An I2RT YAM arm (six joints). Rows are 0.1 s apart.
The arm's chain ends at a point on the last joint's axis. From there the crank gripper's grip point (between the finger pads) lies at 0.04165 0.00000 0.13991 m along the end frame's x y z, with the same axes.
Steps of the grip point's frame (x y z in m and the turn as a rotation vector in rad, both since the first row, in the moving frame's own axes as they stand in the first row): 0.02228 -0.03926 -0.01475 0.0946 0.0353 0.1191; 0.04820 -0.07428 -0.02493 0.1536 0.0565 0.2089; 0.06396 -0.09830 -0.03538 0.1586 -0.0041 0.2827; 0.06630 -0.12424 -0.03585 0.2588 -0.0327 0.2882
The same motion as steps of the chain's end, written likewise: 0.01690 -0.03138 -0.01281 0.0946 0.0353 0.1191; 0.03913 -0.06264 -0.02141 0.1536 0.0565 0.2089; 0.06306 -0.08797 -0.03473 0.1586 -0.0041 0.2827; 0.06734 -0.09981 -0.03401 0.2588 -0.0327 0.2882
